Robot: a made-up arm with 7 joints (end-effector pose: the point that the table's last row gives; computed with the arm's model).
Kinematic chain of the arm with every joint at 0, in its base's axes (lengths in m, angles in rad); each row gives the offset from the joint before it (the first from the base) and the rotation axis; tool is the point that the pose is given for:
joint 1: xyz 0 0 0.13 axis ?
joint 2: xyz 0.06 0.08 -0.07 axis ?
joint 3: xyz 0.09 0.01 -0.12 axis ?
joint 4: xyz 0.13 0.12 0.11 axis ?
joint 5: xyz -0.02 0.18 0 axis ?
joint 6: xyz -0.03 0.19 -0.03 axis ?
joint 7: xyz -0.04 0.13 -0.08 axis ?
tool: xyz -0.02 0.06 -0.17
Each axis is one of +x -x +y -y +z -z.
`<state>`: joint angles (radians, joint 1 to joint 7).
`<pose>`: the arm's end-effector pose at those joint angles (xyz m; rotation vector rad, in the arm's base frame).
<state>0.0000 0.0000 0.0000 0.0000 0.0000 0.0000 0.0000</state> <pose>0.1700 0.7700 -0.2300 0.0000 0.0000 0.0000</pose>
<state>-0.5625 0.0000 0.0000 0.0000 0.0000 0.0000 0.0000</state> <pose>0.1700 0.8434 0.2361 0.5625 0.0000 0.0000</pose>
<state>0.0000 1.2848 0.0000 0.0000 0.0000 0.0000 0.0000</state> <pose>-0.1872 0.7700 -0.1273 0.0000 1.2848 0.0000</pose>
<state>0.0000 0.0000 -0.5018 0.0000 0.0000 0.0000 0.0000</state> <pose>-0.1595 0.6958 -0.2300 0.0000 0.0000 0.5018</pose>
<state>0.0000 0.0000 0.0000 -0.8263 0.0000 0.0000 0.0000</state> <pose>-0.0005 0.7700 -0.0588 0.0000 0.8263 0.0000</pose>
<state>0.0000 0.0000 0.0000 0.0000 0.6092 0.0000 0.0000</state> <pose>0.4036 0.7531 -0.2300 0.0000 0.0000 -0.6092</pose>
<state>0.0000 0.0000 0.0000 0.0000 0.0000 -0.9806 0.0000</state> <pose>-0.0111 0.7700 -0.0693 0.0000 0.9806 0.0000</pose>
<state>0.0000 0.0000 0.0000 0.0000 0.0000 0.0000 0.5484</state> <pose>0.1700 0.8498 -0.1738 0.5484 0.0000 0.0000</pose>
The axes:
joint 1: -x
joint 2: +y
joint 3: -z
joint 4: -y
joint 5: -z
joint 6: -y
joint 7: +x

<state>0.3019 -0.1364 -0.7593 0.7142 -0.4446 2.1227 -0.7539</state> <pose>-0.1731 0.5972 -0.0917 1.0892 -2.3877 0.1307</pose>
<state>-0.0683 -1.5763 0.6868 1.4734 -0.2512 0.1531 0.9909</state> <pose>0.2917 0.4586 0.8758 -0.3048 -2.9498 0.3957</pose>
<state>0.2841 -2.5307 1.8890 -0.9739 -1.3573 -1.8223 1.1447</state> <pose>-0.5427 0.0524 -0.1016 0.5719 0.2130 1.3086</pose>
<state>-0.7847 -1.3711 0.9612 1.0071 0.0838 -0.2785 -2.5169</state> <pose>0.2416 -0.0907 0.6468 -0.5116 1.2759 -1.8352</pose>
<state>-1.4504 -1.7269 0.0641 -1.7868 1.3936 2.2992 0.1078</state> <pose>0.4437 -0.1891 0.4184 -0.3692 -0.8414 -1.4340</pose>
